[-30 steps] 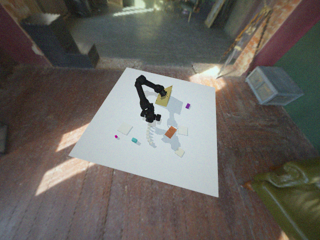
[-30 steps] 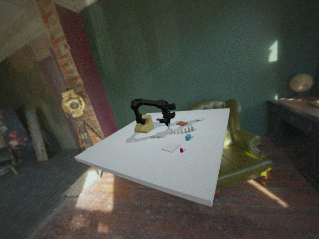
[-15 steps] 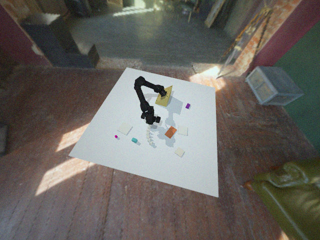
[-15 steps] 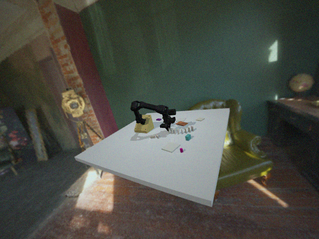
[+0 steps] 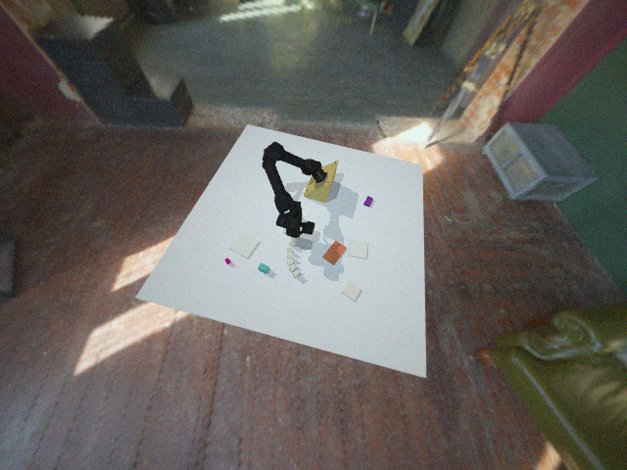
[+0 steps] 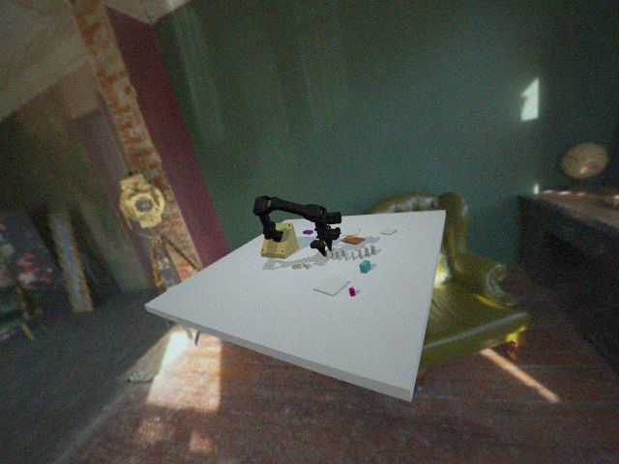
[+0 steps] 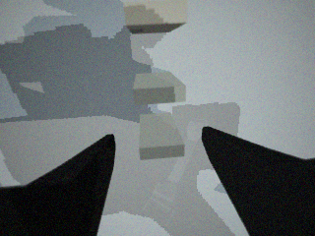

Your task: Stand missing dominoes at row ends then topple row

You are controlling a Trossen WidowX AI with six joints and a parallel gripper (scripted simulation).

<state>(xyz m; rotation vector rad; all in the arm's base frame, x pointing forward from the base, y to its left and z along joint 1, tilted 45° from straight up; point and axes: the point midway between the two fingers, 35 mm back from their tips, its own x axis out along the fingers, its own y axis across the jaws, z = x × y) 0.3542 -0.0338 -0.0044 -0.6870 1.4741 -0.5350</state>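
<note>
Now: gripper tip 15 cm short of the white tile, 22 cm to the left of it and 3 cm above it. The rest, counted from my gripper tip: magenta block 27 cm ahead, 25 cm to the right, 2 cm below; teal block 24 cm ahead, 7 cm to the right, 1 cm below; orange tile 2 cm ahead, 23 cm to the left, 2 cm below.
</note>
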